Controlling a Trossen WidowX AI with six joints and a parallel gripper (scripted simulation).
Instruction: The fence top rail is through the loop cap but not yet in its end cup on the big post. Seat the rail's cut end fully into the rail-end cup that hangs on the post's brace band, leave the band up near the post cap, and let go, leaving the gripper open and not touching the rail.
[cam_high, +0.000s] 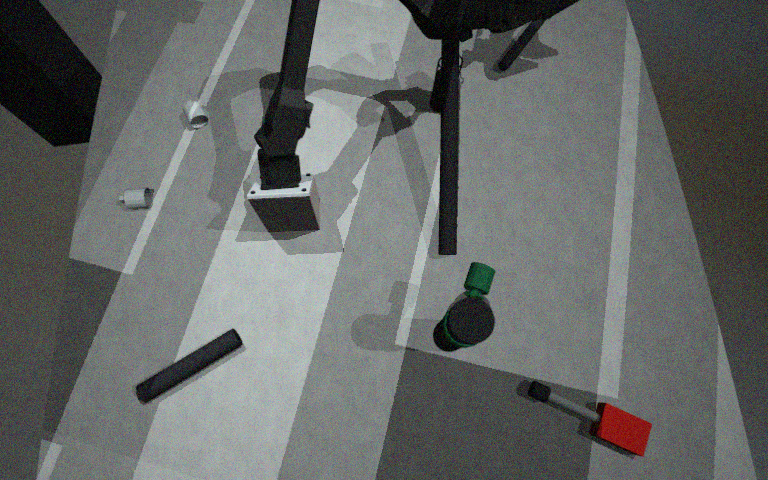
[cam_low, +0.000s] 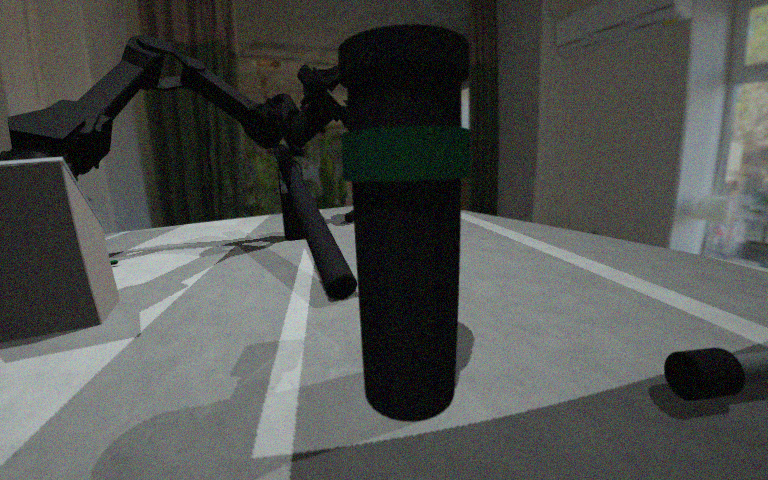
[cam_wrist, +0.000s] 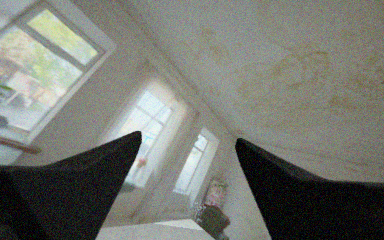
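My gripper tip is 20 cm past the green rail-end cup, 40 cm to the left of it and 18 cm above it. The rest, counted from my gripper tip: handle: 2 cm behind, 63 cm to the right, 32 cm below; dark tube: 71 cm behind, 45 cm to the right, 31 cm below.
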